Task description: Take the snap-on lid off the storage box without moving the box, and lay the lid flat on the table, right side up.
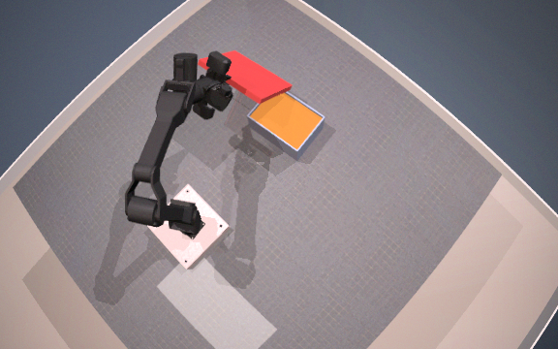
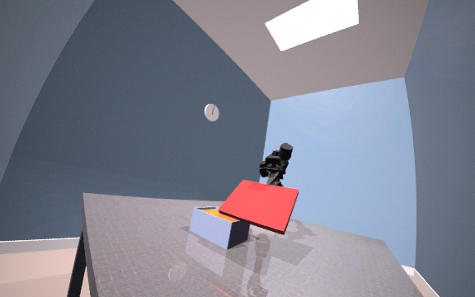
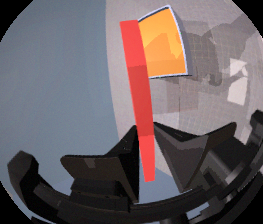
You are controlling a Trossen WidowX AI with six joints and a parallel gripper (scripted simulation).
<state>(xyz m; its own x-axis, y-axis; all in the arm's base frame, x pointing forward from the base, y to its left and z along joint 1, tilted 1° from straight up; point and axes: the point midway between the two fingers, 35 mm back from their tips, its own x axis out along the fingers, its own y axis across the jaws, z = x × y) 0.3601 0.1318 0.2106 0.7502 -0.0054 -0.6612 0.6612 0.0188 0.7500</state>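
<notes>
The red lid is 7 cm ahead of my gripper tip and 5 cm below it. Round my gripper tip: storage box: 5 cm ahead, 16 cm to the right, 18 cm below.
</notes>
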